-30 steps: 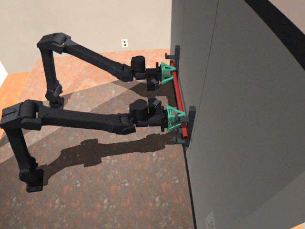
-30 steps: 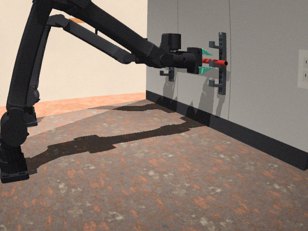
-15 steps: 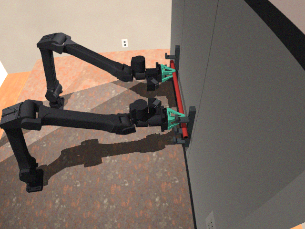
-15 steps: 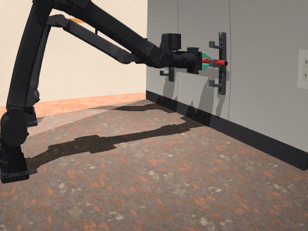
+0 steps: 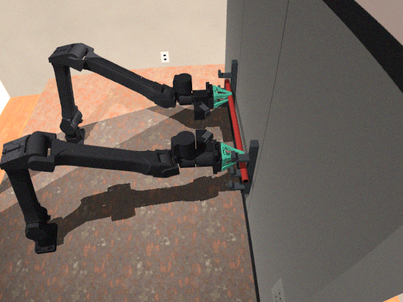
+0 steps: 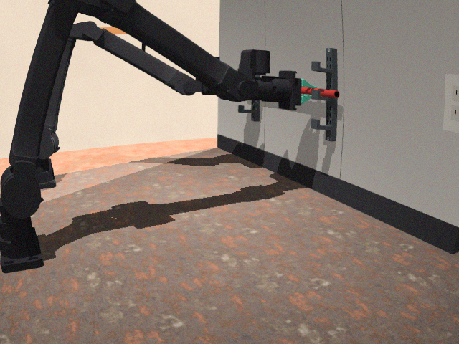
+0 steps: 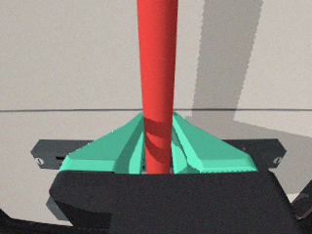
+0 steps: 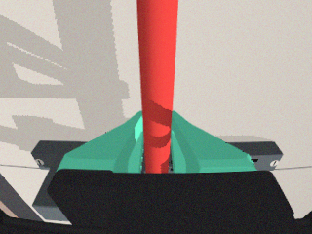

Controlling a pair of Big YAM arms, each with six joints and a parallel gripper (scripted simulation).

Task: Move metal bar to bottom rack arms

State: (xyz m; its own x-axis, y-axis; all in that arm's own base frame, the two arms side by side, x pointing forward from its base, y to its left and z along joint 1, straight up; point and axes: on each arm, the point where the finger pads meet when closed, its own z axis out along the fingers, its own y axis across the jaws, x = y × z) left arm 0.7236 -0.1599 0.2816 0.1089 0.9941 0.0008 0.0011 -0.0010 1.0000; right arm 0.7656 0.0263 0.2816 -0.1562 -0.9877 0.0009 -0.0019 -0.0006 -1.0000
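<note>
Right now my left hand is 15 cm to the left of the red metal bar. Round my left hand: grey wall 19 cm to the right, 19 cm ahead, 17 cm above; dark baseboard 25 cm below, 19 cm to the right, 4 cm ahead.
Right now my right hand is 150 mm to the right of the red metal bar. The rest, counted from my right hand: grey wall: 180 mm ahead, 110 mm to the left, 170 mm above; then dark baseboard: 30 mm ahead, 110 mm to the left, 250 mm below.
</note>
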